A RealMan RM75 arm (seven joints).
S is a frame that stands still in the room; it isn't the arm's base.
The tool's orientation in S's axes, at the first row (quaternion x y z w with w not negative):
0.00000, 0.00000, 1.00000, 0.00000
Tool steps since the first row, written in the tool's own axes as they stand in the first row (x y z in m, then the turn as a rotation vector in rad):
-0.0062, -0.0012, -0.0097, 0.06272, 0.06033, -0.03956
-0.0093, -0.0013, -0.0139, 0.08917, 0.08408, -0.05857
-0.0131, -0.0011, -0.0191, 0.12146, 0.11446, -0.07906
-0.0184, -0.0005, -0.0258, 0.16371, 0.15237, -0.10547
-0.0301, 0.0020, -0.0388, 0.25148, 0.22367, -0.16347
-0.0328, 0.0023, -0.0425, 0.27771, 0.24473, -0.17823
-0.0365, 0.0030, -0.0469, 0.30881, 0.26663, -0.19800
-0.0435, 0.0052, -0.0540, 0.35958, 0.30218, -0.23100
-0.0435, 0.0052, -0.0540, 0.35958, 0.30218, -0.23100
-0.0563, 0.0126, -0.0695, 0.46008, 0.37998, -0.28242
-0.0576, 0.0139, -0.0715, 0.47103, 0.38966, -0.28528
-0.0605, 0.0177, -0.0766, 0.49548, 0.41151, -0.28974
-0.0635, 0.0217, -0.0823, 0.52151, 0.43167, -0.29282
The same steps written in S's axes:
0.0062, 0.0012, -0.0097, -0.06272, -0.06033, -0.03956
0.0093, 0.0013, -0.0139, -0.08917, -0.08408, -0.05857
0.0131, 0.0011, -0.0191, -0.12146, -0.11446, -0.07906
0.0184, 0.0005, -0.0258, -0.16371, -0.15237, -0.10547
0.0301, -0.0020, -0.0388, -0.25148, -0.22367, -0.16347
0.0328, -0.0023, -0.0425, -0.27771, -0.24473, -0.17823
0.0365, -0.0030, -0.0469, -0.30881, -0.26663, -0.19800
0.0435, -0.0052, -0.0540, -0.35958, -0.30218, -0.23100
0.0435, -0.0052, -0.0540, -0.35958, -0.30218, -0.23100
0.0563, -0.0126, -0.0695, -0.46008, -0.37998, -0.28242
0.0576, -0.0139, -0.0715, -0.47103, -0.38966, -0.28528
0.0605, -0.0177, -0.0766, -0.49548, -0.41151, -0.28974
0.0635, -0.0217, -0.0823, -0.52151, -0.43167, -0.29282

